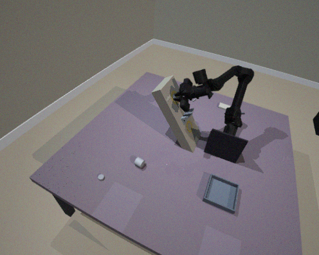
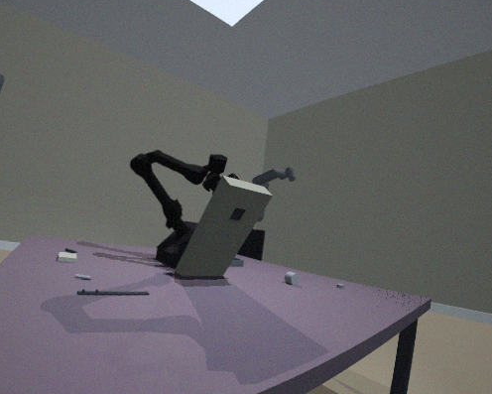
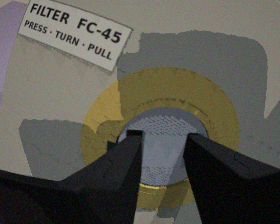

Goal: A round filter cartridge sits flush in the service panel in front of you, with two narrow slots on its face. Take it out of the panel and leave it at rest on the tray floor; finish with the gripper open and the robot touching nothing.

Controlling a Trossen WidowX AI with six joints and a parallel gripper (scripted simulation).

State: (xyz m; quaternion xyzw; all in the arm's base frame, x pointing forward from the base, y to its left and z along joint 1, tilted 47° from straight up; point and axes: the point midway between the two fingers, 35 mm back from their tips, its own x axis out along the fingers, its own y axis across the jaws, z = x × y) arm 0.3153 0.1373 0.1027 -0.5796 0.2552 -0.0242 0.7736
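The round filter cartridge lies 1 cm below my gripper tip and 1 cm ahead of it. Round my gripper tip: grey tray: 42 cm behind, 26 cm to the left, 26 cm below; then pale block: 48 cm to the right, 27 cm behind, 26 cm below.
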